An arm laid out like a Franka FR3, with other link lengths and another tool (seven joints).
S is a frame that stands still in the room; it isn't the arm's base.
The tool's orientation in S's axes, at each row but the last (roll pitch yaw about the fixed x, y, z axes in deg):
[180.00, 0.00, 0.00]
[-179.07, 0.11, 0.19]
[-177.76, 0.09, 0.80]
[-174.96, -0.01, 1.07]
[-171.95, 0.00, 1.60]
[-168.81, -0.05, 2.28]
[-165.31, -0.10, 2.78]
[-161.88, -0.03, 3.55]
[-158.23, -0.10, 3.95]
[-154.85, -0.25, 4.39]
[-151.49, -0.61, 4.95]
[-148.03, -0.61, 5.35]
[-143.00, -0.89, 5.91]
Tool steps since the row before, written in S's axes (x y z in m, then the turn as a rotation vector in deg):
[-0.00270, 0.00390, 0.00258, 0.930, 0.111, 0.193]
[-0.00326, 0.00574, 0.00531, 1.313, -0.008, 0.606]
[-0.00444, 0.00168, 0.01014, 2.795, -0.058, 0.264]
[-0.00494, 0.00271, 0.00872, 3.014, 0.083, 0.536]
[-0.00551, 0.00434, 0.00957, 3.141, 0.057, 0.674]
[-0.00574, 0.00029, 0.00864, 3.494, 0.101, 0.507]
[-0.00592, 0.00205, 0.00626, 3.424, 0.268, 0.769]
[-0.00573, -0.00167, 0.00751, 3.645, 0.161, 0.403]
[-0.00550, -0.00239, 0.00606, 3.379, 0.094, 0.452]
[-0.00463, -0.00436, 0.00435, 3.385, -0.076, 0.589]
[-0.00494, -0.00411, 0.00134, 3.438, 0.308, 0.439]
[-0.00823, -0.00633, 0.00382, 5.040, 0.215, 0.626]
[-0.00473, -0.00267, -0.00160, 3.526, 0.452, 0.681]
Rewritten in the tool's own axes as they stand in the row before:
[-0.00270, -0.00390, -0.00258, 0.930, -0.111, -0.193]
[-0.00325, -0.00584, -0.00521, 1.312, 0.002, -0.609]
[-0.00443, -0.00214, -0.01006, 2.793, 0.086, -0.272]
[-0.00489, -0.00356, -0.00844, 3.015, -0.074, -0.531]
[-0.00539, -0.00579, -0.00885, 3.141, -0.064, -0.672]
[-0.00572, -0.00219, -0.00838, 3.496, -0.060, -0.502]
[-0.00580, -0.00385, -0.00547, 3.434, -0.292, -0.712]
[-0.00582, -0.00109, -0.00755, 3.648, -0.063, -0.401]
[-0.00564, -0.00039, -0.00638, 3.378, -0.036, -0.466]
[-0.00493, 0.00176, -0.00565, 3.372, 0.059, -0.662]
[-0.00526, 0.00256, -0.00298, 3.456, -0.201, -0.349]
[-0.00874, 0.00262, -0.00625, 5.044, -0.086, -0.621]
[-0.00500, 0.00265, -0.00009, 3.564, -0.446, -0.448]

